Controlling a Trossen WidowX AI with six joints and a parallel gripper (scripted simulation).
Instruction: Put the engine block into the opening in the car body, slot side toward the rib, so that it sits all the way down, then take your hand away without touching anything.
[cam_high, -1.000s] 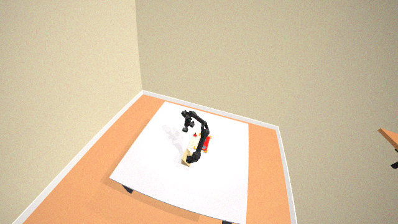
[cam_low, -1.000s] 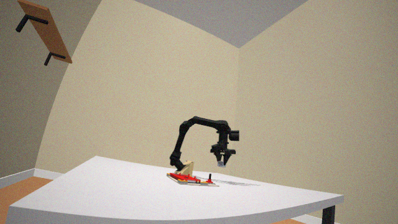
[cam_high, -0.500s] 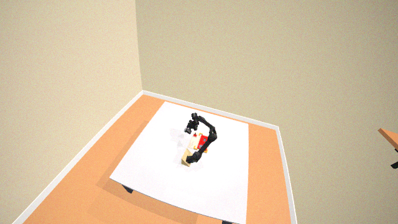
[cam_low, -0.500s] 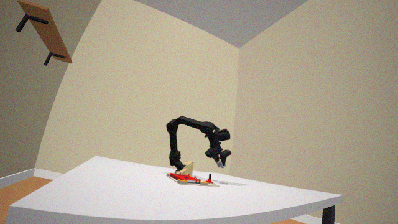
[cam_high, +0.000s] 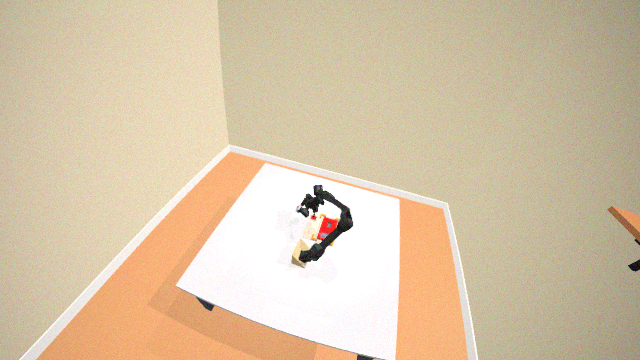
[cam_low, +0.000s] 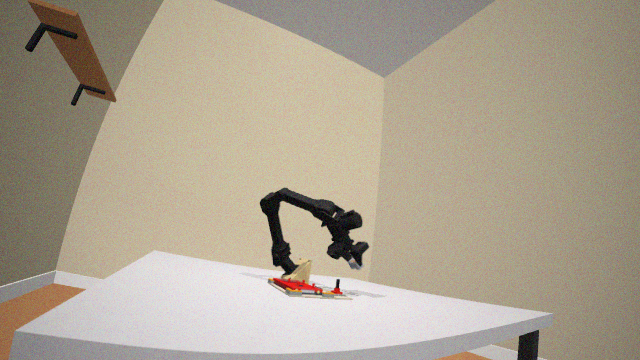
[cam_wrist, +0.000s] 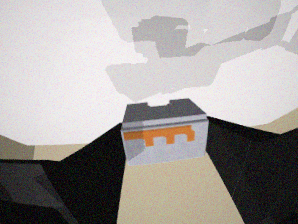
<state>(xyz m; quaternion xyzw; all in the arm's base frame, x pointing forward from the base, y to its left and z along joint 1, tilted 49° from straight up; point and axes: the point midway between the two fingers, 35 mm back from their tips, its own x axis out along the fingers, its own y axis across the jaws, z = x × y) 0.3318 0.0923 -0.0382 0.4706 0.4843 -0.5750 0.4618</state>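
Now: gripper tip 2 cm past the tan board, 20 cm to the left of it and 11 cm above it. The rest, counted from my gripper tip: engine block (right at my gripper tip).
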